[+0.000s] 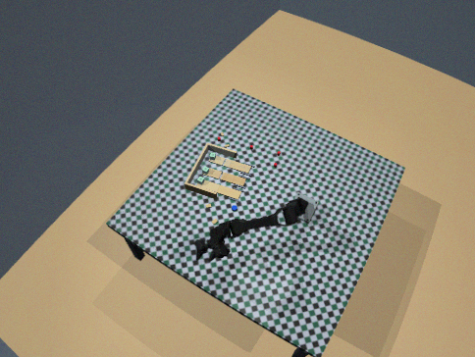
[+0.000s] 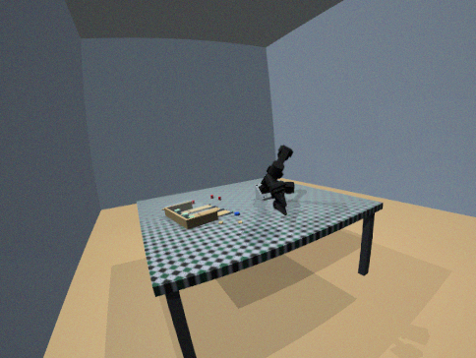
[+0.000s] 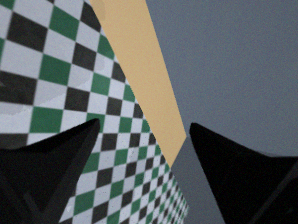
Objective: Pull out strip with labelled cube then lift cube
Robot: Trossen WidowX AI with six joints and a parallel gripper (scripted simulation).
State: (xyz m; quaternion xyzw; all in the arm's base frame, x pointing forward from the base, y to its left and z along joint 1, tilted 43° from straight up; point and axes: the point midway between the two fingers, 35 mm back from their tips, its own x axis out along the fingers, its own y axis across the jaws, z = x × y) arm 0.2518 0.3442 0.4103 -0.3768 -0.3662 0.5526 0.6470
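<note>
Right now my gripper tip is 6 cm short of the blue disc, 38 cm to the left of it and 10 cm above it.
</note>
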